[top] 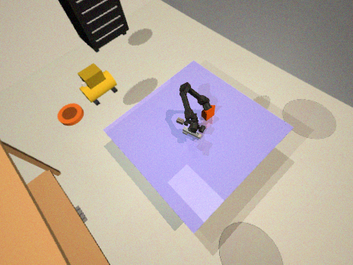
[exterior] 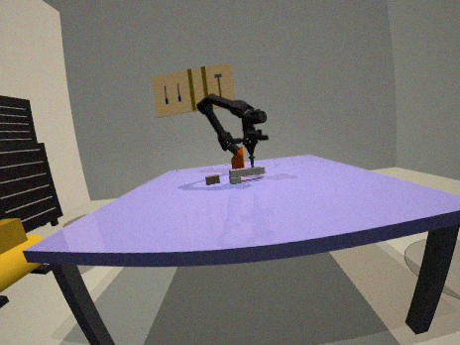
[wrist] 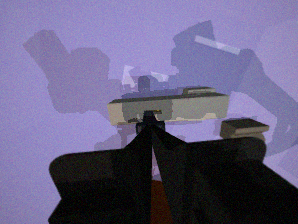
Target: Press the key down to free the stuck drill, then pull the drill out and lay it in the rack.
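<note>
The dark key is 3 cm below my gripper tip. Round my gripper tip: thin drill: 7 cm below, 5 cm to the right, 2 cm ahead; grey block: 8 cm below, 4 cm to the right, 2 cm ahead.
</note>
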